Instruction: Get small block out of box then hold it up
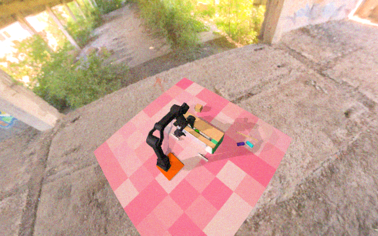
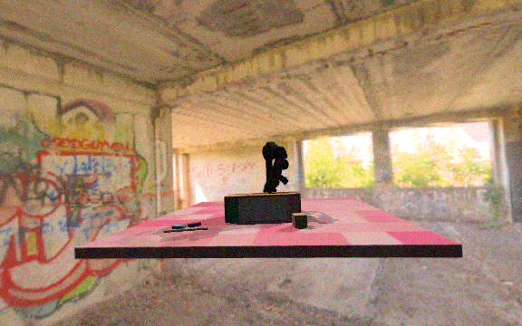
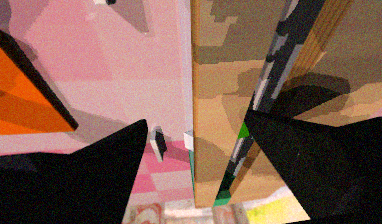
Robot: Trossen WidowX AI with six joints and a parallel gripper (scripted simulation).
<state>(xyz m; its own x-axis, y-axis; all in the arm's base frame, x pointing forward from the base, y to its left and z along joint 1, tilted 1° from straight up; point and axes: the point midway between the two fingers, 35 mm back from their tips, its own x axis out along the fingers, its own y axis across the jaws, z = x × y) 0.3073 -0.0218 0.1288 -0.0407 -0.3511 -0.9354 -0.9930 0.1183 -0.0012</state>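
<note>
Right now the green block is 4 cm to the right of my gripper tip, 4 cm ahead of it and 3 cm below it. Also, from my gripper tip: box (5 cm below, 4 cm to the right, 3 cm ahead); then tan cube (30 cm ahead, 10 cm to the left, 8 cm below); then purple piece (38 cm to the right, 15 cm ahead, 11 cm below).
</note>
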